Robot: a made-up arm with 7 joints.
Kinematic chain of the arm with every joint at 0, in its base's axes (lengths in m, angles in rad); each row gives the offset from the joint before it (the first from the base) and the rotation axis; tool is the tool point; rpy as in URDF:
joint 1: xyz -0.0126 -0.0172 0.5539 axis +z
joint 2: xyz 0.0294 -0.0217 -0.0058 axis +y
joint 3: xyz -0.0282 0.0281 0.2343 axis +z
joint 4: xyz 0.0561 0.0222 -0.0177 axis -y
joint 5: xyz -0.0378 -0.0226 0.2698 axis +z
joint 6: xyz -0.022 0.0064 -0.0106 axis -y
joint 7: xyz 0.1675 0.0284 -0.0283 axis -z
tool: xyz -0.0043 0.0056 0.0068 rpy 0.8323 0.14 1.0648
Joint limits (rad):
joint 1: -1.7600..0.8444
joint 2: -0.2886..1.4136
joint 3: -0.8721..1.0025
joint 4: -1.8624..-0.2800
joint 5: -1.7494..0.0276
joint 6: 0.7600..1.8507
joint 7: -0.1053..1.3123
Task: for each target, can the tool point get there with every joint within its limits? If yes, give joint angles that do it. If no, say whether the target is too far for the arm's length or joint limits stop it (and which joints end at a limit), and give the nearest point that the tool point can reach.
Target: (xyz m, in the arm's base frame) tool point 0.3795 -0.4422 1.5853
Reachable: no: too far | nearest point 0.2180 -0.2672 1.1332 | short by 0.511 m
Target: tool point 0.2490 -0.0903 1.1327
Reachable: yes | joints 0.1697 0.0207 -0.6398 -0.5730 -0.1063 1.5526 0.1864
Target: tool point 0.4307 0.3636 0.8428
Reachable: yes | joints 0.4977 0.7557 0.3615 -0.4716 -0.2687 1.3774 0.1565
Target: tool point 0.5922 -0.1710 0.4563
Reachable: yes | joints -0.3112 1.2001 0.0502 -0.6721 -0.4270 1.2451 0.1596
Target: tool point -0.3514 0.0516 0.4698
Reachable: no: joint limits stop it (at a limit: joint 1, joint 2, joint 3, joint 4, joint 6, joint 7) | nearest point -0.3615 -0.0588 0.3947 | short by 0.134 m
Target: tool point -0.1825 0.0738 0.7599
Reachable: no: joint limits stop it (at a limit: joint 1, joint 2, joint 3, joint 5, joint 6, joint 7) | nearest point -0.2217 0.3220 0.8263 | short by 0.260 m
